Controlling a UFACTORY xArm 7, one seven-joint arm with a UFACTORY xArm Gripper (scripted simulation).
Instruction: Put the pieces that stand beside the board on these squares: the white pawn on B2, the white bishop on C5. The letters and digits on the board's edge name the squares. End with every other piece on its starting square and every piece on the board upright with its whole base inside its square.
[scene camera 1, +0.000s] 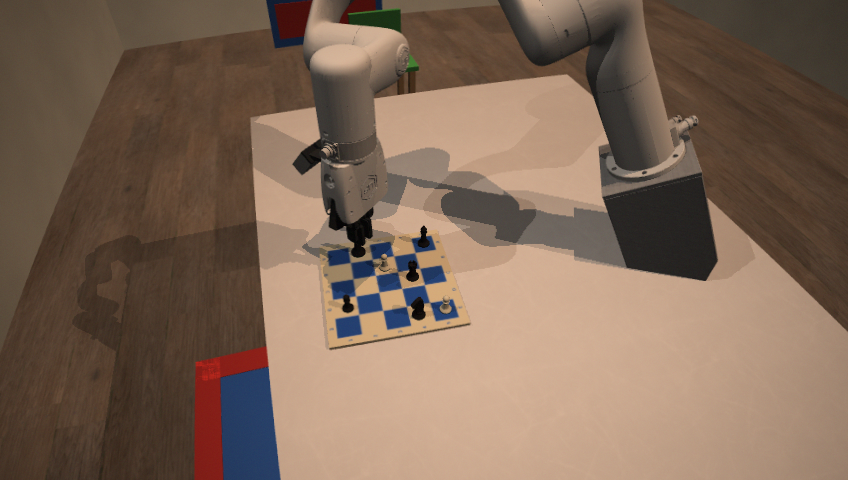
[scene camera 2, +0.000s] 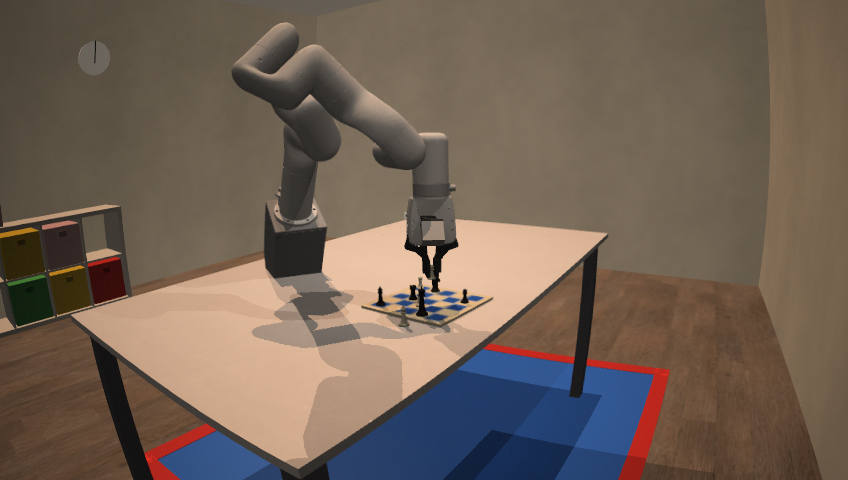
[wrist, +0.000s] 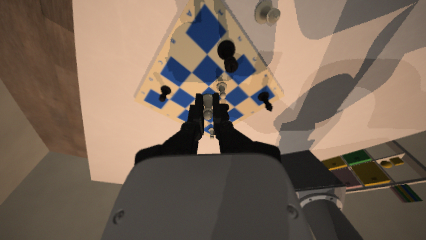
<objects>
My gripper shows in scene camera 1 (360, 238), in scene camera 2 and in the wrist view. The same spot on my gripper: (scene camera 2: 422, 253) is (wrist: 233, 133).
</objects>
